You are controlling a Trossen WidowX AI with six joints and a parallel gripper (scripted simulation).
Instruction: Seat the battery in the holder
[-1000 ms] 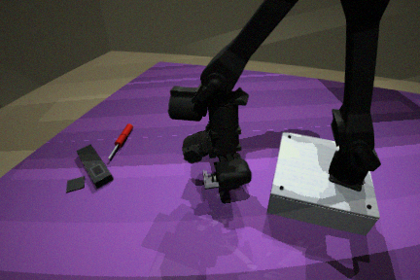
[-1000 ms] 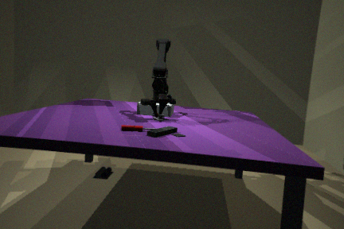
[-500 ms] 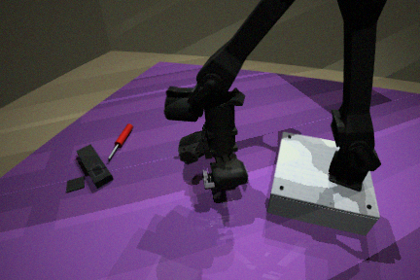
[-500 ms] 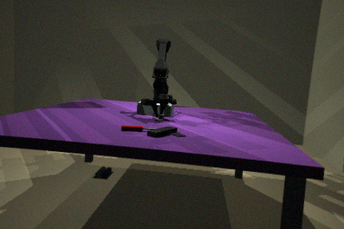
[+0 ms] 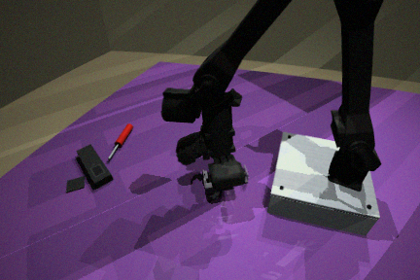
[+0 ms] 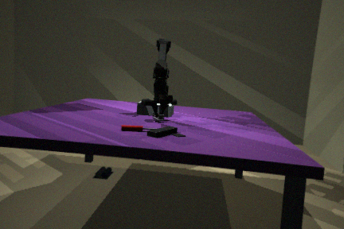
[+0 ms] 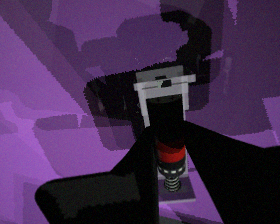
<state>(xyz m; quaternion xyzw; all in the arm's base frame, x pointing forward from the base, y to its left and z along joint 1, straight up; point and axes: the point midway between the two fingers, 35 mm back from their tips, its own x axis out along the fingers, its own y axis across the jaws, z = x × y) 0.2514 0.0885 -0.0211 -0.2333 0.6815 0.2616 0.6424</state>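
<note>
The battery lies 10 mm above my gripper tip. Round my gripper tip: red-handled screwdriver 330 mm ahead, 40 mm to the left; black box 320 mm ahead, 130 mm to the left; small dark plate 310 mm ahead, 200 mm to the left, 10 mm below.
</note>
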